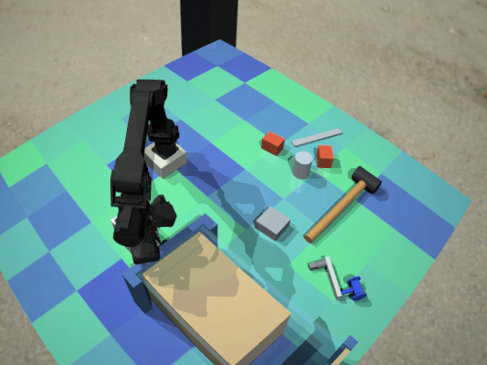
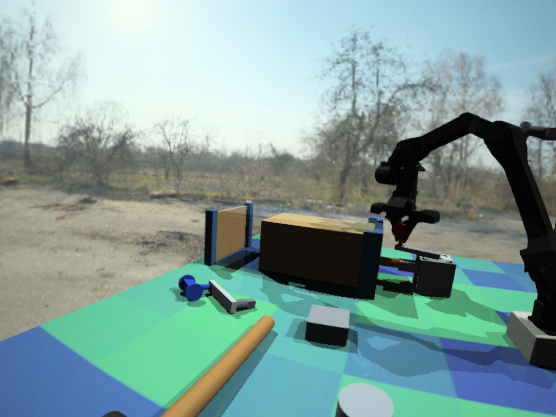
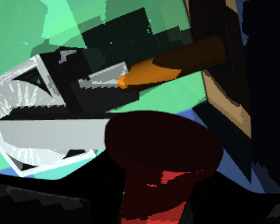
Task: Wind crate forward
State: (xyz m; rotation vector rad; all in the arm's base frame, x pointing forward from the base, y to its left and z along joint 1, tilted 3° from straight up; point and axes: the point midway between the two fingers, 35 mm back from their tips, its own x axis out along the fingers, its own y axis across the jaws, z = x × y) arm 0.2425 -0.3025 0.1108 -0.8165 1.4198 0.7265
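My gripper tip is 20 mm below the red knob. From my gripper tip the other things lie so: grey winch: 110 mm behind, 30 mm to the left, 80 mm below; red-knobbed crank: 30 mm behind, 10 mm to the left, 10 mm below; blue frame: 70 mm ahead, 20 mm to the left, 10 mm below.
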